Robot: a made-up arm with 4 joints. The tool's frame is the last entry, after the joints. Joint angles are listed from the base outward. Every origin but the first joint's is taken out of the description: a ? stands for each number. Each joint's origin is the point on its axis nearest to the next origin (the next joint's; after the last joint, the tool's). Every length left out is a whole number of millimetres.
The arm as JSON. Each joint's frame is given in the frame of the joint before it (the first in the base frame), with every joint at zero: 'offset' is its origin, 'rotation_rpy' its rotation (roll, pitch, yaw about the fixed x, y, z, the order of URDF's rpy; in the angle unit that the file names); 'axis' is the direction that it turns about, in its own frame. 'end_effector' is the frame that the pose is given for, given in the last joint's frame.
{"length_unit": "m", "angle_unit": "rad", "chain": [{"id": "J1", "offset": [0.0, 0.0, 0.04], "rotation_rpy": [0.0, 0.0, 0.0], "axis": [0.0, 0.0, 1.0]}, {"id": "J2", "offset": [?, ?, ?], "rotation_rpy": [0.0, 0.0, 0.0], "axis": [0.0, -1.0, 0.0]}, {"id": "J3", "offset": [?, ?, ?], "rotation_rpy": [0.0, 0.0, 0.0], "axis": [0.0, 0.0, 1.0]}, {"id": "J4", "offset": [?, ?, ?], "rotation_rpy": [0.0, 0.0, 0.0], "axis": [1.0, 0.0, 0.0]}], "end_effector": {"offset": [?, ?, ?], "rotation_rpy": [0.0, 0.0, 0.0]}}
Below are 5 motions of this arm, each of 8 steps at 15 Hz.
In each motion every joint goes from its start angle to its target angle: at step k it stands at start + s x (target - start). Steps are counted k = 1, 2, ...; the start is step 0. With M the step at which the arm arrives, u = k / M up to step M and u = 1 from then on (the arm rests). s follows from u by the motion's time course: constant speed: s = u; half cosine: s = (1 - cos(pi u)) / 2; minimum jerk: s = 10 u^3 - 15 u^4 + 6 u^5.
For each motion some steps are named. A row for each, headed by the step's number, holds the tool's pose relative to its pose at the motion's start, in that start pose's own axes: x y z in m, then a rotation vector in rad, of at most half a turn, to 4 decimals.
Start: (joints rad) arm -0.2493 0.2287 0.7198 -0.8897
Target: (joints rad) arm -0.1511 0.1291 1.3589 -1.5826
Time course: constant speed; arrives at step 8
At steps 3, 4, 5, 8:
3: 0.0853 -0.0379 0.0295 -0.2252 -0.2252 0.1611
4: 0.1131 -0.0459 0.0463 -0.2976 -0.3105 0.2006
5: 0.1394 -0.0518 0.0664 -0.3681 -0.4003 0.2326
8: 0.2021 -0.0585 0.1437 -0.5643 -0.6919 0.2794

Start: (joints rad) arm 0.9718 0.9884 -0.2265 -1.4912
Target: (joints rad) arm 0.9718 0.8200 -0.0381 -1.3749
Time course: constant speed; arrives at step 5
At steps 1, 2, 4, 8:
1: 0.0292 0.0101 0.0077 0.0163 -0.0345 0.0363
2: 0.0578 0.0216 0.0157 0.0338 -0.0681 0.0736
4: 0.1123 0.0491 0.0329 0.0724 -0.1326 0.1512
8: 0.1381 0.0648 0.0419 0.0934 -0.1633 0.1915

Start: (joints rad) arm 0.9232 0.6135 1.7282 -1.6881
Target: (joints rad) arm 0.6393 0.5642 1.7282 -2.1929
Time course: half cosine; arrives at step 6
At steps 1, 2, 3, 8:
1: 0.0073 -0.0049 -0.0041 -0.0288 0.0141 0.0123
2: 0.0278 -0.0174 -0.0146 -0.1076 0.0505 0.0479
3: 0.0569 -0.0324 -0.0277 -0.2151 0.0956 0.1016
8: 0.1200 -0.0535 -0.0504 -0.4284 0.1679 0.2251

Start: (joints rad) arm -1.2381 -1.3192 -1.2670 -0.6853
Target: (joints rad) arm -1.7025 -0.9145 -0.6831 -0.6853
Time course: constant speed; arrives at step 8
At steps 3, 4, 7, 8:
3: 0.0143 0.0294 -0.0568 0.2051 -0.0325 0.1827
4: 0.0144 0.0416 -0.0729 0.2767 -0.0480 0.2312
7: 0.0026 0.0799 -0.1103 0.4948 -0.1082 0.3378
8: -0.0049 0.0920 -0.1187 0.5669 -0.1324 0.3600

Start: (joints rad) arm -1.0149 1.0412 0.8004 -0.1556
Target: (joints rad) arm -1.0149 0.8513 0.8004 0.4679
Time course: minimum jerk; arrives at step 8
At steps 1, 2, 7, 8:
1: 0.0005 0.0022 -0.0012 0.0122 0.0021 0.0003
2: 0.0033 0.0140 -0.0069 0.0786 0.0136 0.0017
7: 0.0307 0.1289 -0.0073 0.7467 0.1316 -0.0200
8: 0.0313 0.1307 -0.0064 0.7588 0.1337 -0.0211

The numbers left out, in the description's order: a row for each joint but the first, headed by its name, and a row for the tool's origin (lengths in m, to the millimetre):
J2: -0.367 0.008 0.0
J3: 0.029 0.0 0.498
J4: 0.127 -0.072 0.0
tool: 0.0 -0.042 -0.258

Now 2 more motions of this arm.
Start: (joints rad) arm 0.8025 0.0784 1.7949 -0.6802
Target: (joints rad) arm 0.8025 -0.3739 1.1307 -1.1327
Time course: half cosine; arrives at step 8
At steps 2, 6, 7, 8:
2: -0.0324 -0.0295 -0.0323 -0.0010 0.0549 -0.0811
6: -0.2190 -0.0978 -0.1869 0.0144 0.4411 -0.3395
7: -0.2490 -0.0986 -0.2071 0.0195 0.5135 -0.3559
8: -0.2594 -0.0984 -0.2138 0.0215 0.5395 -0.3600

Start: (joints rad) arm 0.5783 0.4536 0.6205 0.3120
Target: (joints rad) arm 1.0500 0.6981 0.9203 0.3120
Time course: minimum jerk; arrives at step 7
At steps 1, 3, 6, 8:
1: -0.0035 -0.0006 0.0014 0.0006 -0.0019 0.0183
3: -0.0571 -0.0164 0.0209 0.0087 -0.0356 0.2874
6: -0.1554 -0.0765 0.0485 0.0177 -0.1223 0.7518
8: -0.1591 -0.0797 0.0493 0.0179 -0.1264 0.7692

